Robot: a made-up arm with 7 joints. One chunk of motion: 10 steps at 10 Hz.
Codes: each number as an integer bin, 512 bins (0 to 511) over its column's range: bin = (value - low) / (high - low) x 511, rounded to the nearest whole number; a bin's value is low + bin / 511 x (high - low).
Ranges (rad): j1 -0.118..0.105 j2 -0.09..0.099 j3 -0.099..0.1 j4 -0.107..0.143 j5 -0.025..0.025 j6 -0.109..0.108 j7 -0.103..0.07
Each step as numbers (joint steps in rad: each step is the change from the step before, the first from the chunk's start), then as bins.
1 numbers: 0.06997 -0.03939 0.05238 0.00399 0.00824 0.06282 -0.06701
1 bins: 431 137 389 227 340 405 106
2 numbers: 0.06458 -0.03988 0.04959 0.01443 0.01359 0.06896 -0.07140
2 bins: 418 136 382 248 394 419 93
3 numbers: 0.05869 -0.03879 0.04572 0.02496 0.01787 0.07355 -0.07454
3 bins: 405 138 372 270 438 430 84
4 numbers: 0.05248 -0.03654 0.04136 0.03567 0.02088 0.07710 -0.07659
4 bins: 391 145 360 292 469 438 78
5 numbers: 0.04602 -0.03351 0.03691 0.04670 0.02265 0.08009 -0.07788
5 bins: 376 153 349 314 487 445 74
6 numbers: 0.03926 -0.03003 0.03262 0.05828 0.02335 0.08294 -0.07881
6 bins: 360 162 338 338 494 452 71
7 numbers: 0.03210 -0.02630 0.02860 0.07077 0.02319 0.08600 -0.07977
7 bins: 344 172 328 363 493 459 69
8 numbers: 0.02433 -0.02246 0.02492 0.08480 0.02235 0.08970 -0.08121
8 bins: 326 183 318 392 484 468 64
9 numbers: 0.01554 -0.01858 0.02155 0.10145 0.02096 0.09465 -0.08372
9 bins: 306 193 310 426 470 480 57
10 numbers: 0.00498 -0.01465 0.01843 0.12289 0.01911 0.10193 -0.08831
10 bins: 282 204 302 470 451 497 43
